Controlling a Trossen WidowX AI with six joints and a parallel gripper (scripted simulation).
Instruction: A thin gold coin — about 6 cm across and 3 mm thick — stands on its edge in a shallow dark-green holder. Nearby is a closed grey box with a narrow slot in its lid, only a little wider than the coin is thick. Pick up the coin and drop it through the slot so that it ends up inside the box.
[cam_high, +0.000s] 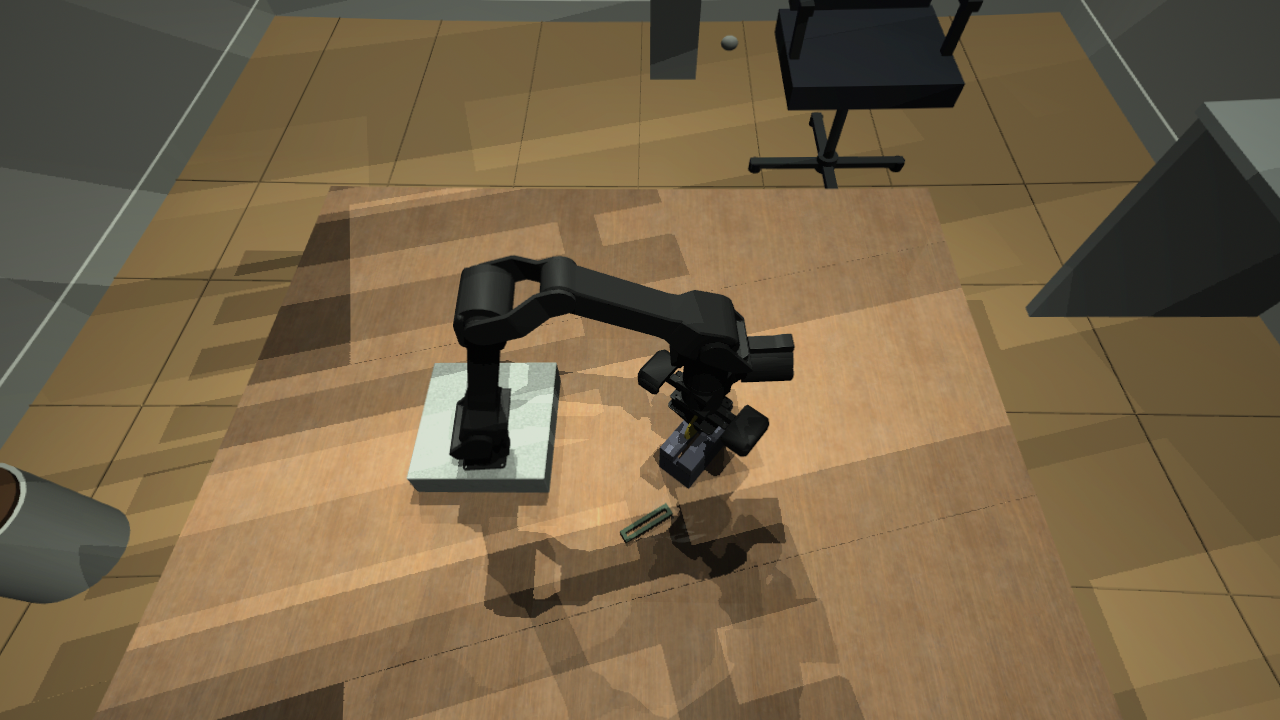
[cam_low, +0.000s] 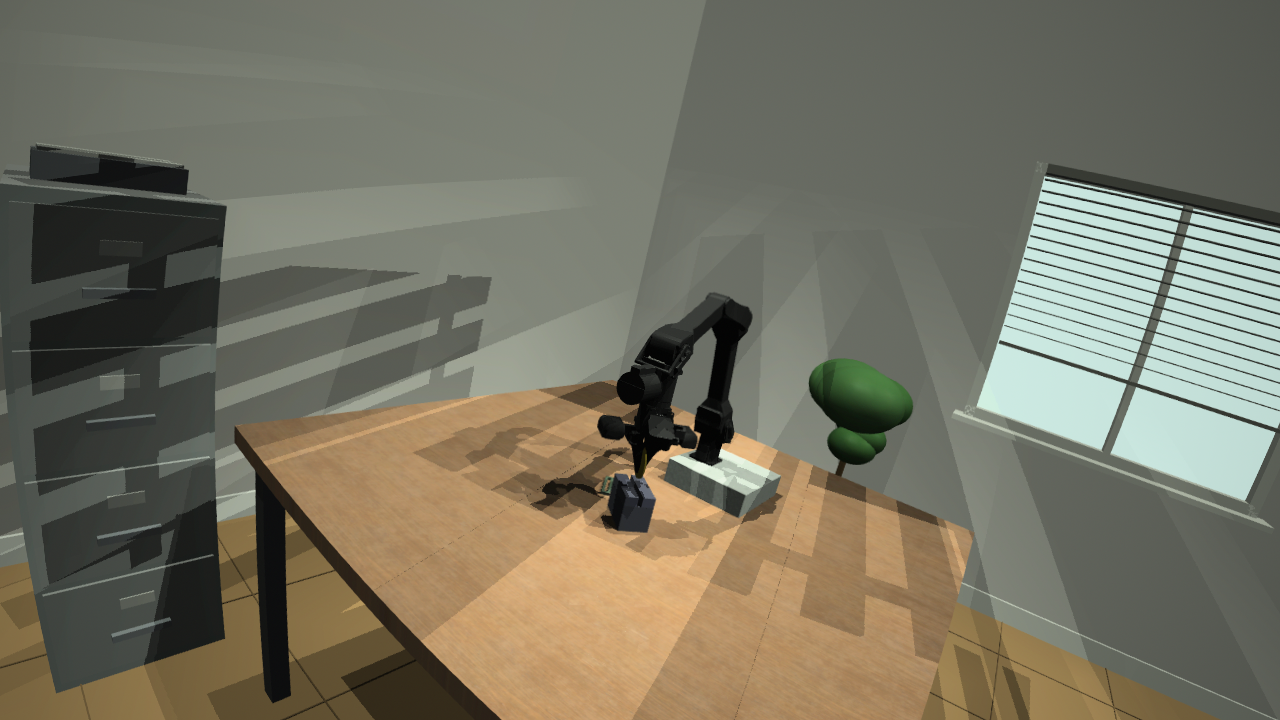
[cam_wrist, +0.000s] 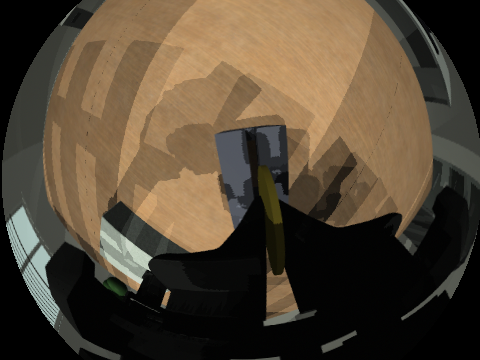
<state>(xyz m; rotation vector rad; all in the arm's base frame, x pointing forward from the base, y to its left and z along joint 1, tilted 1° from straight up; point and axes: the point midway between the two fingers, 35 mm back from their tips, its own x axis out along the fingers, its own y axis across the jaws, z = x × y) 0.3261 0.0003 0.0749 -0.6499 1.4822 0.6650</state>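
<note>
Now: gripper tip 2 cm below the gold coin.
</note>
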